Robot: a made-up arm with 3 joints. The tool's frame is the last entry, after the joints.
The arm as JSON. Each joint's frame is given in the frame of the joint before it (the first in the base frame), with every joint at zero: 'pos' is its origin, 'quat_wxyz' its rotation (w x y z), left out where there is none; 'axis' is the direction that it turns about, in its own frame. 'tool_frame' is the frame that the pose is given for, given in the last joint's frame.
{
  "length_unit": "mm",
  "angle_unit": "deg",
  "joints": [
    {
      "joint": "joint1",
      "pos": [
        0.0,
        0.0,
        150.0
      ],
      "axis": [
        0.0,
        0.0,
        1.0
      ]
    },
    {
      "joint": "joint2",
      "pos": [
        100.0,
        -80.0,
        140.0
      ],
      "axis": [
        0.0,
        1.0,
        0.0
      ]
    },
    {
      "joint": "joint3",
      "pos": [
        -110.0,
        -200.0,
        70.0
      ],
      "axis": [
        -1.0,
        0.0,
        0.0
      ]
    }
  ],
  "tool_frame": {
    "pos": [
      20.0,
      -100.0,
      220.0
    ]
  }
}
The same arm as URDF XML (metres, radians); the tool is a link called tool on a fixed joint. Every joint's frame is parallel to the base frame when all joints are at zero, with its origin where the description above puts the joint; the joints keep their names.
<robot name="arm">
  <joint name="tool_joint" type="fixed">
    <parent link="link3"/>
    <child link="tool"/>
    <origin xyz="0.02 -0.1 0.22"/>
  </joint>
  <joint name="joint3" type="continuous">
    <parent link="link2"/>
    <child link="link3"/>
    <origin xyz="-0.11 -0.2 0.07"/>
    <axis xyz="-1 0 0"/>
  </joint>
  <joint name="joint2" type="continuous">
    <parent link="link1"/>
    <child link="link2"/>
    <origin xyz="0.1 -0.08 0.14"/>
    <axis xyz="0 1 0"/>
  </joint>
  <joint name="joint1" type="continuous">
    <parent link="base_link"/>
    <child link="link1"/>
    <origin xyz="0 0 0.15"/>
    <axis xyz="0 0 1"/>
  </joint>
  <link name="base_link"/>
  <link name="link1"/>
  <link name="link2"/>
  <link name="link3"/>
  <link name="tool"/>
</robot>

